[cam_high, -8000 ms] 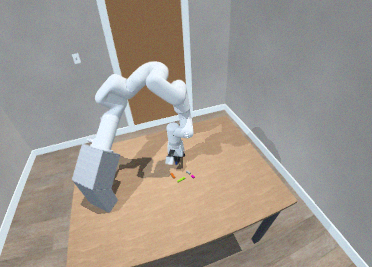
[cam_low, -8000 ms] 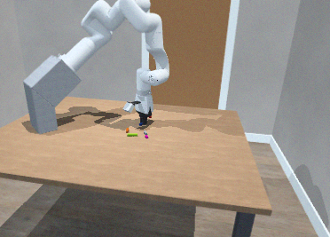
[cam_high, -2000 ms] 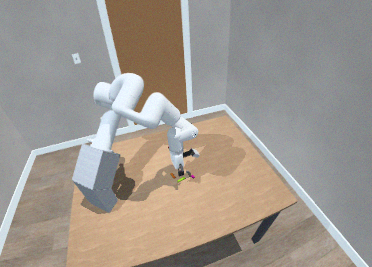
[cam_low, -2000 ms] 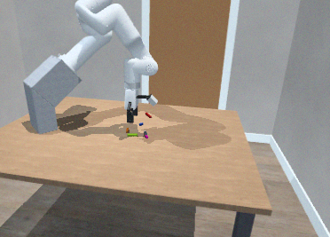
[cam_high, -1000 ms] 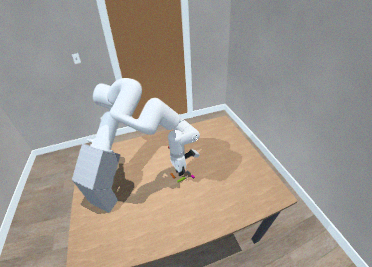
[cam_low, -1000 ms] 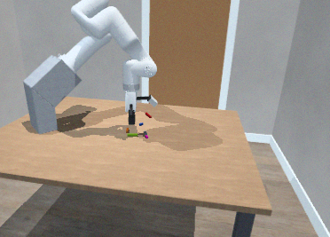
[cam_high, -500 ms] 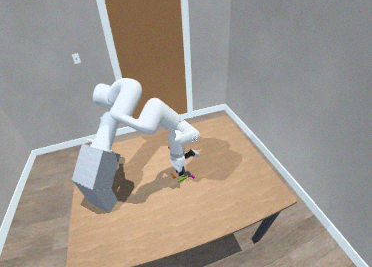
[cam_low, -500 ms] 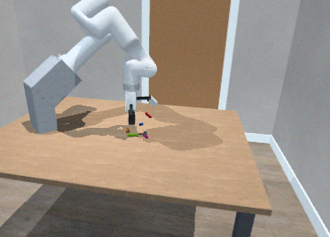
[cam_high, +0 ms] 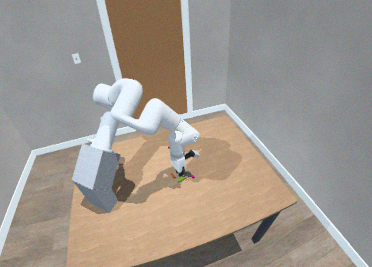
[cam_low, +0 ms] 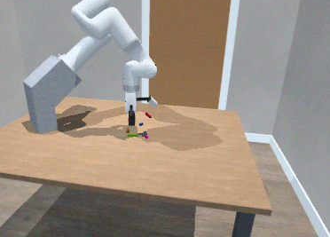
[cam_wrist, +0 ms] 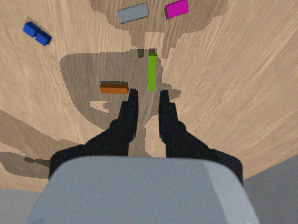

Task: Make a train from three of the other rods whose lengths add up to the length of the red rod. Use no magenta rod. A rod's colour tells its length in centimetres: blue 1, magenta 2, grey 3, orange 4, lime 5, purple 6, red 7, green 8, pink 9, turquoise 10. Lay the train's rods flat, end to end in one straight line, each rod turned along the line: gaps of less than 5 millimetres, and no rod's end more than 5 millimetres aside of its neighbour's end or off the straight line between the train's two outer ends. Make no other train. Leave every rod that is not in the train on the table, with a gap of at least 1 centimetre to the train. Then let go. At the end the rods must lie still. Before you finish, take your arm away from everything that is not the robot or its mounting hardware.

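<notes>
Right now my hand is 8 cm above the lime rod. The rest, counted from my hand: orange rod 5 cm behind, 3 cm to the left, 8 cm below; grey rod 5 cm ahead, 5 cm to the left, 8 cm below; magenta rod 7 cm ahead, 2 cm to the left, 8 cm below.
</notes>
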